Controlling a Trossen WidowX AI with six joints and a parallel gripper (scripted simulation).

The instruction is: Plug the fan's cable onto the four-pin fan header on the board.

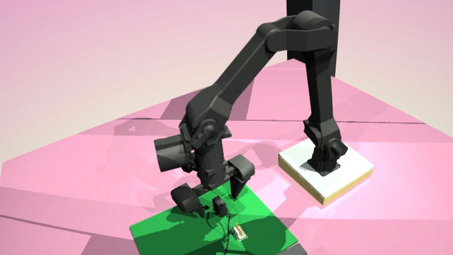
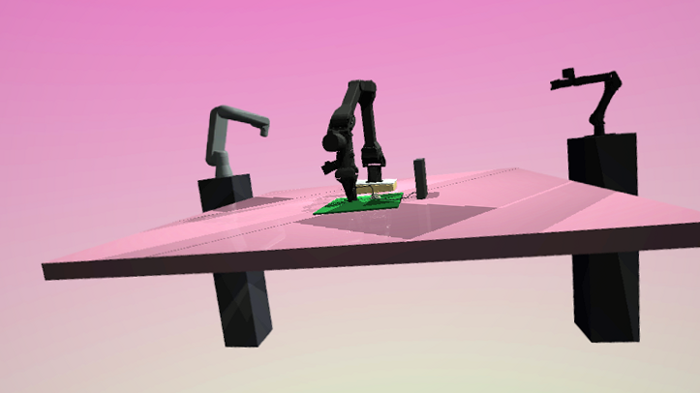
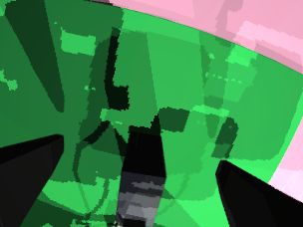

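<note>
The four-pin fan header lies 80 mm to the left of my gripper tip, 20 mm below it and 10 mm behind it. Also, from my gripper tip: dark fan: 230 mm to the left, 40 mm above, 20 mm ahead; black fan plug: 10 mm to the left, 10 mm above; green board: 50 mm to the left, 50 mm ahead, 30 mm below.
</note>
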